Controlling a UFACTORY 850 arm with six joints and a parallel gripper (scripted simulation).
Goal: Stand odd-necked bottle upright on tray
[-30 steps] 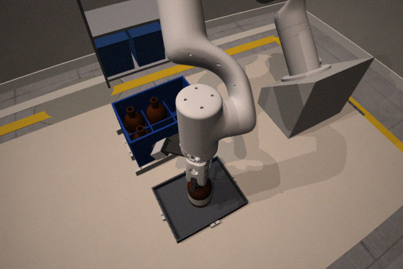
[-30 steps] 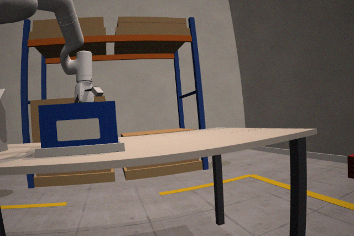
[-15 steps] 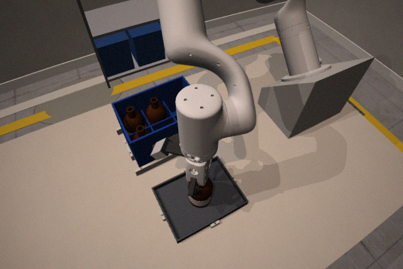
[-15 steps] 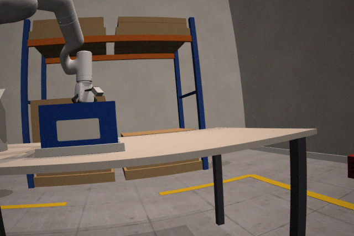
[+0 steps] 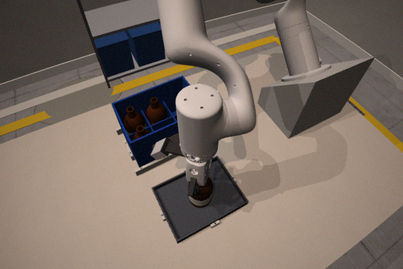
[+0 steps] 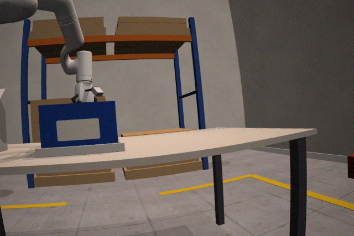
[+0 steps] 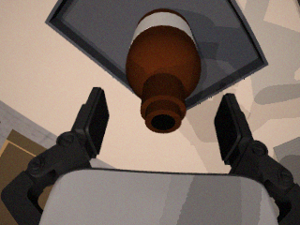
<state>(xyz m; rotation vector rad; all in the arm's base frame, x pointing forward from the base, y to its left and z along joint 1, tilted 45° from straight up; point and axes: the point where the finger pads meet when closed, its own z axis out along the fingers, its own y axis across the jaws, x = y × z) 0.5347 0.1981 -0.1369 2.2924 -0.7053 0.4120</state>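
Right now the brown bottle is 7 cm below my hand. Also, from my hand: dark grey tray 14 cm below; then crate 3 cm ahead, 27 cm to the right, 7 cm below.
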